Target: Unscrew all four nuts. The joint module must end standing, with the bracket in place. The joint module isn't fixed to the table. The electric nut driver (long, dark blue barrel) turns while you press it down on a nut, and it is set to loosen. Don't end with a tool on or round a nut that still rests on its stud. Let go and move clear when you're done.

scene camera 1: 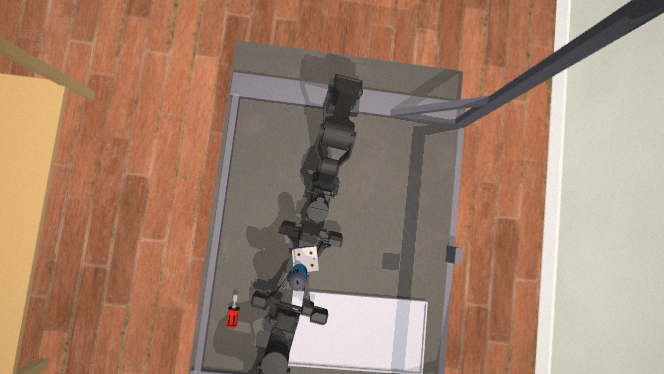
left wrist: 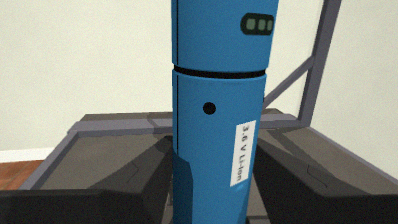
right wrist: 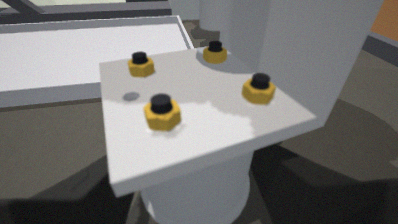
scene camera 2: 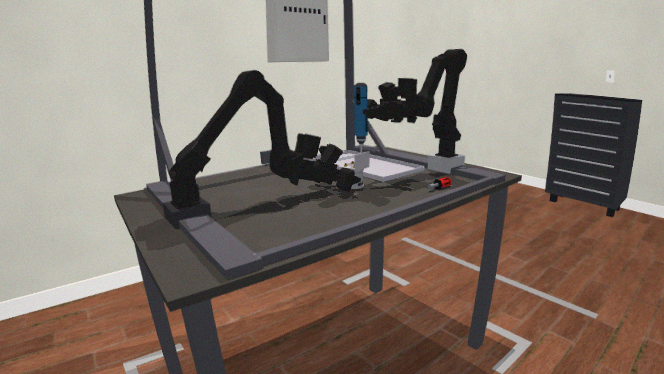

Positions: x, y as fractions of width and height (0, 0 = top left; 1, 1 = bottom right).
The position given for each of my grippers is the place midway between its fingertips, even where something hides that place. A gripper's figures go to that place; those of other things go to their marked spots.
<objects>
My right gripper (right wrist: 0.49, 0.65): 0.11 m from the lens. A white tray (right wrist: 0.17, 0.23): 0.33 m from the lens. A white bracket (right wrist: 0.78, 0.26): 0.08 m from the lens. A nut (right wrist: 0.42, 0.54): 0.06 m from the lens. The marked spots on the white bracket and the white tray are 0.30 m apart.
</objects>
